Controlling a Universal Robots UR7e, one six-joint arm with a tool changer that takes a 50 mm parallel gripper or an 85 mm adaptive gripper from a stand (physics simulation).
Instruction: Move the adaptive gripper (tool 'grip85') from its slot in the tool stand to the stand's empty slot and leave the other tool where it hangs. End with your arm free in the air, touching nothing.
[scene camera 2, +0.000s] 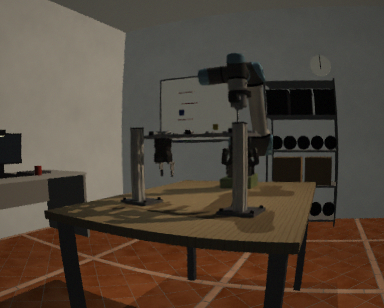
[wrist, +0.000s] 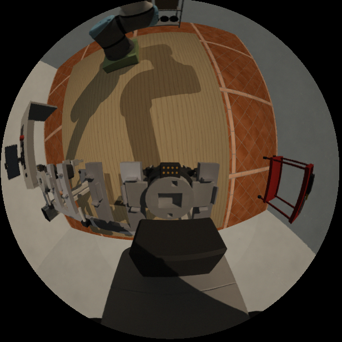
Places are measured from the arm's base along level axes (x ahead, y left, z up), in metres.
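Pixels of known places: hand at its tool point: (scene camera 2: 238, 106).
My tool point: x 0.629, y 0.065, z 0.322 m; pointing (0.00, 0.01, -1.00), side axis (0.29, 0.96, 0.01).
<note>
Behind a point stands the place of what it marks.
The adaptive gripper (scene camera 2: 241, 164) (wrist: 170, 174) hangs in the stand's slot at the right end in the scene view, partly behind the near post, its fingers spread and holding nothing. Its round grey top plate (wrist: 170, 198) is bare in the wrist view, between two brackets. The arm's tool flange (scene camera 2: 238, 101) @(x 0.672, y 0.069, z 0.337 m) (wrist: 177, 245) is above it, apart from the plate, and carries no tool. The other tool, the parallel gripper (scene camera 2: 163, 152), hangs near the left end of the stand (scene camera 2: 137, 165) @(x 0.641, y -0.349, z 0.098 m). The middle slot between the two tools is empty in the scene view.
The stand's right post (scene camera 2: 240, 170) @(x 0.777, y 0.083, z 0.092 m) is in front of the arm. The arm's base stands on a green block (scene camera 2: 250, 181) @(x 0.103, y 0.066, z -0.021 m) (wrist: 121, 61) on the wooden table (scene camera 2: 190, 225) @(x 0.940, y -0.048, z -0.063 m) (wrist: 175, 115). A red frame (wrist: 274, 180) is off to the right in the wrist view.
</note>
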